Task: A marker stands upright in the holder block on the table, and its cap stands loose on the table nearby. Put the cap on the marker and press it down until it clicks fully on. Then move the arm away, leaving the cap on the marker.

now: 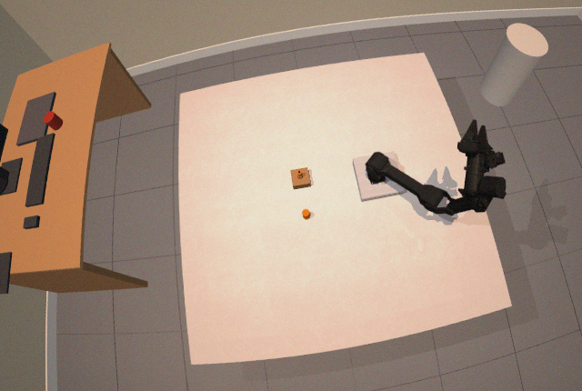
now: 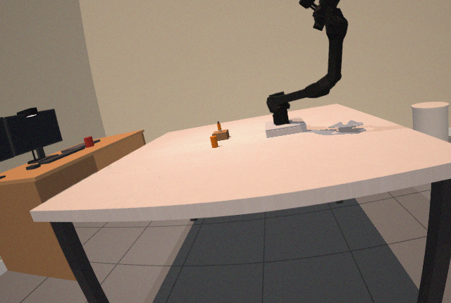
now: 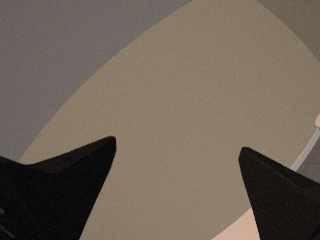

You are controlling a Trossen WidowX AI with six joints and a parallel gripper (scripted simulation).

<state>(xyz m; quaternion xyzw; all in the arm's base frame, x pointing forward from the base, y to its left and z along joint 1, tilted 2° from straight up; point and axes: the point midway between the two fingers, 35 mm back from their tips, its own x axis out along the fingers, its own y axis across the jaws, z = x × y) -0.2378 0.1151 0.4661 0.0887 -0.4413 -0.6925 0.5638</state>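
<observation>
The orange cap is 56 cm ahead of my gripper tip, 2 cm to the right of it and 49 cm below it. The rest, counted from my gripper tip: orange marker 55 cm ahead, 18 cm to the right, 45 cm below; then holder block 55 cm ahead, 18 cm to the right, 50 cm below.
</observation>
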